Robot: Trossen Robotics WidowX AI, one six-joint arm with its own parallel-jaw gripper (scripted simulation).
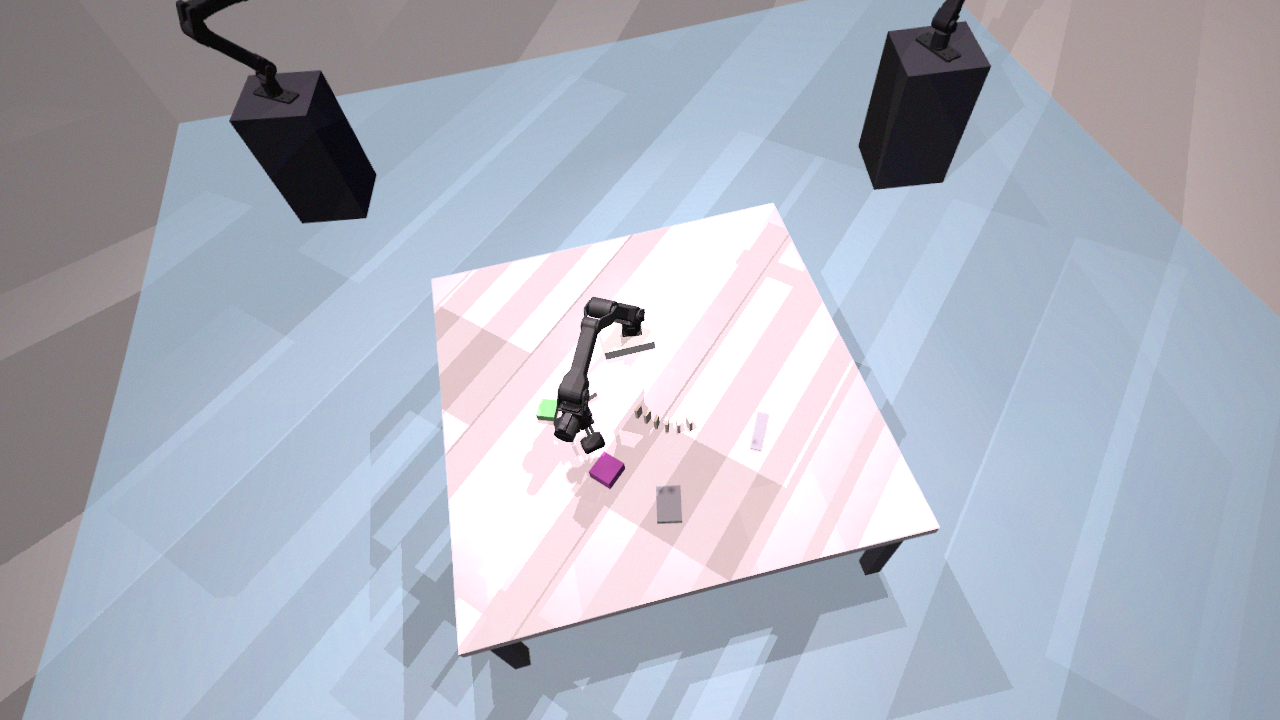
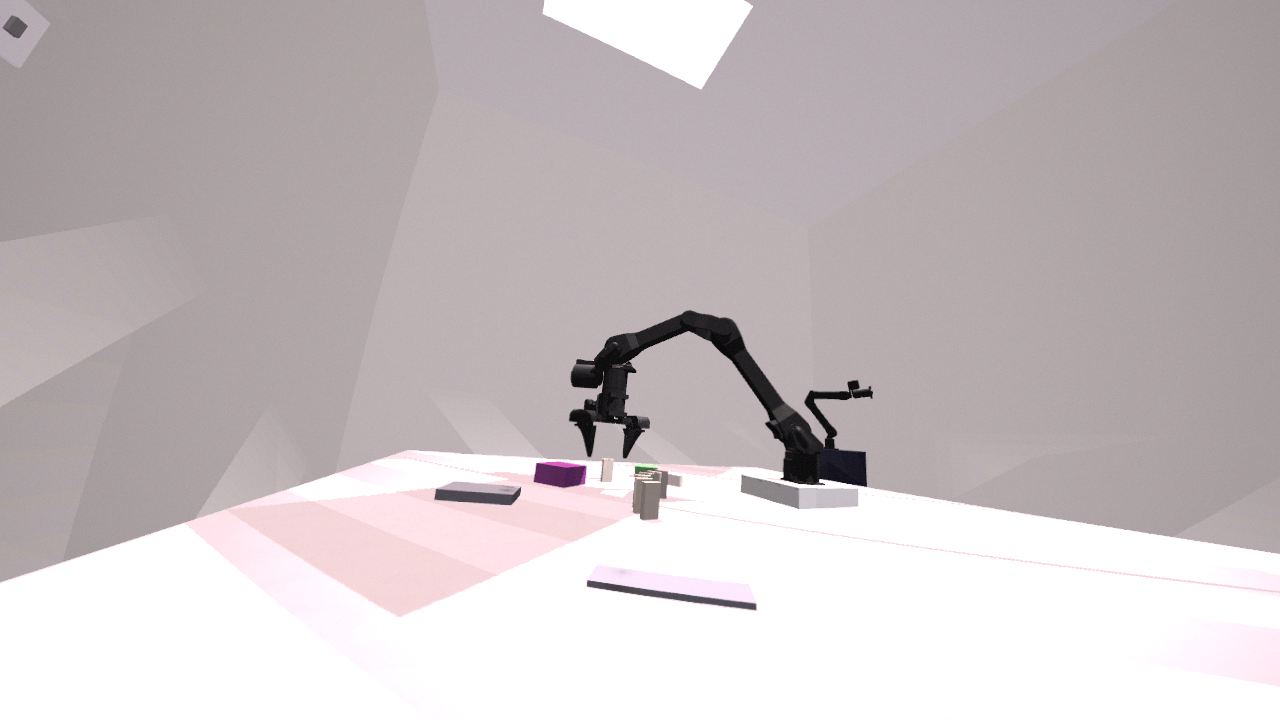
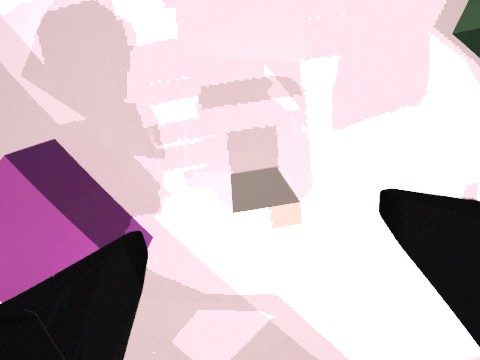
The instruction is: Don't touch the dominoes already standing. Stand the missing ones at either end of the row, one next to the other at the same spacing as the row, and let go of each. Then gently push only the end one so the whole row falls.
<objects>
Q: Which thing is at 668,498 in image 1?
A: A grey slab.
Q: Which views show the grey slab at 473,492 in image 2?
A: Image 1 and image 2 only.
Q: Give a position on a magenta block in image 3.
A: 62,215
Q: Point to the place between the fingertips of my gripper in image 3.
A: At 264,222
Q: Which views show the magenta block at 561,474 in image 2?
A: Image 1, image 2 and image 3: all of them.
</objects>
